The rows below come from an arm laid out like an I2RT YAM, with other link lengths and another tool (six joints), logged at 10 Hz.
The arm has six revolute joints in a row. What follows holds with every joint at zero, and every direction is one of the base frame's. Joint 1 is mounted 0.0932 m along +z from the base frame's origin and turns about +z. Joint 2 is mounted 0.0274 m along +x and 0.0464 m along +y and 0.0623 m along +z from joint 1 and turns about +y. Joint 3 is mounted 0.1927 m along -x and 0.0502 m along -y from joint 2 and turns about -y. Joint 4 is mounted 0.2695 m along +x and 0.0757 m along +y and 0.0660 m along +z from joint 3 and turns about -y. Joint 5 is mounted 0.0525 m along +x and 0.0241 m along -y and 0.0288 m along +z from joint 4 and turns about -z. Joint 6 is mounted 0.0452 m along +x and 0.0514 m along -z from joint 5 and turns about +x. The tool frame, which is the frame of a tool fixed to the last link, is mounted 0.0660 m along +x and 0.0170 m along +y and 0.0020 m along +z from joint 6; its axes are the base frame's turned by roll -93.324, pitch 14.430 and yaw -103.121 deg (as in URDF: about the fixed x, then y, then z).
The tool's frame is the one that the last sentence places.
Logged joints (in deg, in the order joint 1, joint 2, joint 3, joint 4, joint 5, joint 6), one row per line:
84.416 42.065 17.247 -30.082 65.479 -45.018
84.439 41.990 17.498 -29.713 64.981 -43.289
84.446 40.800 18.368 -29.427 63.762 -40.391
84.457 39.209 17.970 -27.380 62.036 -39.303
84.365 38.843 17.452 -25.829 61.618 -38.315
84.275 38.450 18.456 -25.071 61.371 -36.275
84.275 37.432 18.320 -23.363 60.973 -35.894
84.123 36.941 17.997 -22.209 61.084 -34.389
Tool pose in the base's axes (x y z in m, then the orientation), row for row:
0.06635 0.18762 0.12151 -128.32 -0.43 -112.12
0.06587 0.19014 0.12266 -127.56 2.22 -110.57
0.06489 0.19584 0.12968 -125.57 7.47 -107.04
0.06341 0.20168 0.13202 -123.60 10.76 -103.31
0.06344 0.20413 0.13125 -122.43 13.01 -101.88
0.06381 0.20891 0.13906 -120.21 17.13 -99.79
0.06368 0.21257 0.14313 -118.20 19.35 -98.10
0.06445 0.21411 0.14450 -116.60 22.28 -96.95
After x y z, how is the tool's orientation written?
As a rotation vector, in degrees.
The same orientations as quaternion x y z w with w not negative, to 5 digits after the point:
-0.75040 -0.00251 -0.65566 0.08365
-0.75198 0.01309 -0.65182 0.09736
-0.75389 0.04485 -0.64264 0.12905
-0.75556 0.06578 -0.63153 0.16118
-0.75425 0.08015 -0.62765 0.17532
-0.74972 0.10684 -0.62236 0.19793
-0.74511 0.12198 -0.61840 0.21797
-0.74015 0.14143 -0.61542 0.23117

